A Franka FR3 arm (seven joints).
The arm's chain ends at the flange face. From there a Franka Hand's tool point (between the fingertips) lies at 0.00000 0.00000 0.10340 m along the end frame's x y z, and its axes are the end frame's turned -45 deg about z.
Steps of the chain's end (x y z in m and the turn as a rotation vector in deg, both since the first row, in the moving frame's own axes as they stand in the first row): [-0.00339 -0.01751 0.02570 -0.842 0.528 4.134]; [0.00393 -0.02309 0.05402 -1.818 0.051 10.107]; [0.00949 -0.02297 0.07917 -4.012 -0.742 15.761]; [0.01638 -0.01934 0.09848 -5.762 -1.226 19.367]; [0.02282 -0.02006 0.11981 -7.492 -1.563 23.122]
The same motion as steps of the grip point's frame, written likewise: [0.00952 -0.01305 0.02568 -0.969 -0.222 4.134]; [0.01665 -0.01137 0.05397 -1.322 -1.249 10.107]; [0.01640 -0.00624 0.07891 -2.312 -3.362 15.761]; [0.01556 0.00208 0.09794 -3.207 -4.941 19.367]; [0.01761 0.00700 0.11890 -4.192 -6.403 23.122]
